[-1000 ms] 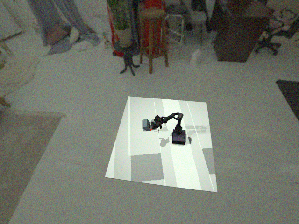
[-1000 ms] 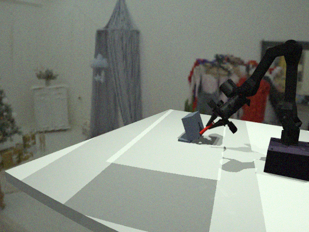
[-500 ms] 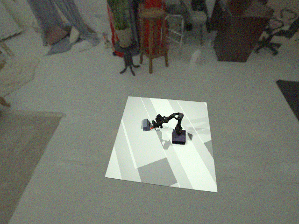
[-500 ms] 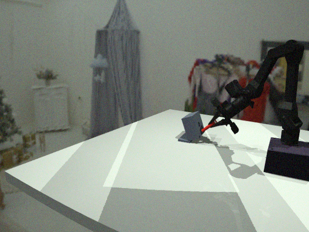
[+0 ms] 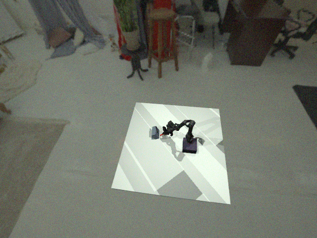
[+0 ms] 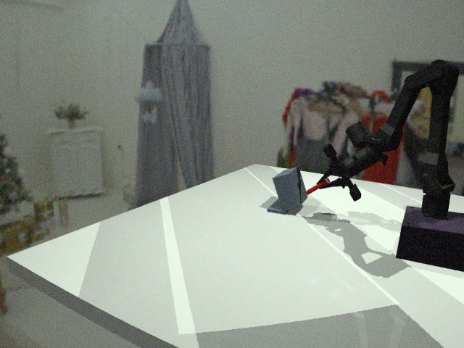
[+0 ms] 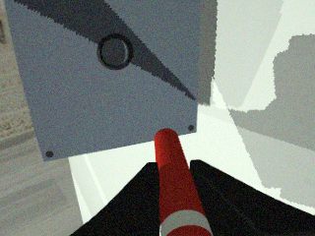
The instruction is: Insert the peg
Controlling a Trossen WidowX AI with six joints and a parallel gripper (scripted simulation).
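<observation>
The sloped panel is 10 cm ahead of my gripper tip, 3 cm to the right of it and 3 cm below it. The rest, counted from my gripper tip: red peg: 1 cm behind, 1 cm above.
</observation>
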